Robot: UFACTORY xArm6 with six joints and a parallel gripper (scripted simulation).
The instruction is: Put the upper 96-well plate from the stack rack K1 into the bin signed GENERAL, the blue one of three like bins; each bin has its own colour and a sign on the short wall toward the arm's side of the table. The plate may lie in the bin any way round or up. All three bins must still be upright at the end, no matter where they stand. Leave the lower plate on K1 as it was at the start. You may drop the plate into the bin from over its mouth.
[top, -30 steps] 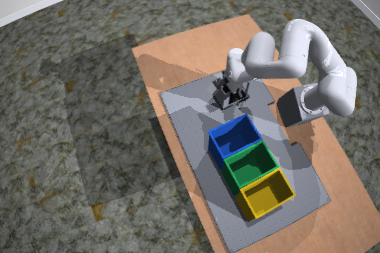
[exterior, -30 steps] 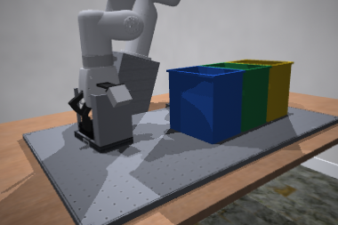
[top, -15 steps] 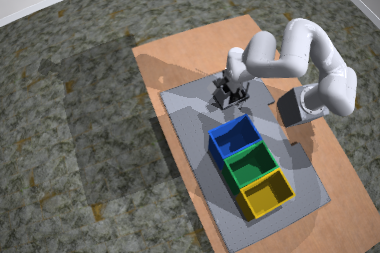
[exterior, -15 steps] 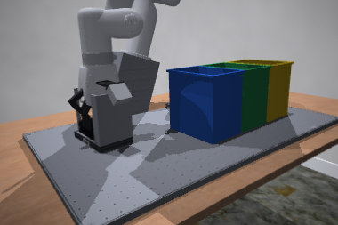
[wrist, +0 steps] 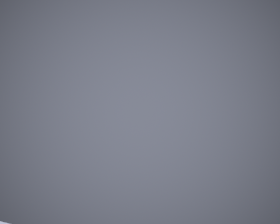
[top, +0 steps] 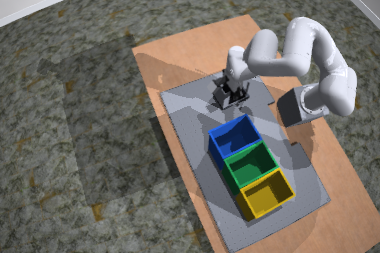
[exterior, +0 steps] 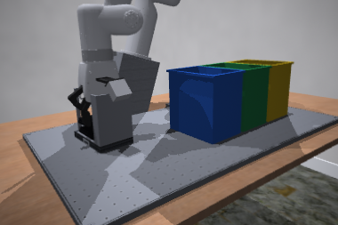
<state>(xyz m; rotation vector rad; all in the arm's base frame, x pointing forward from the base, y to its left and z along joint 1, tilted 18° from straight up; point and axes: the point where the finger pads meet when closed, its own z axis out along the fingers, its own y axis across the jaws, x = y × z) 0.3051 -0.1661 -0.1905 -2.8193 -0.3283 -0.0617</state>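
Now: the blue bin 280 mm to the left of my hand, 80 mm ahead of it and 20 mm above it. The rest, counted from my hand: yellow bin 530 mm to the left, 20 mm ahead, 20 mm above; then green bin 400 mm to the left, 50 mm ahead, 20 mm above.
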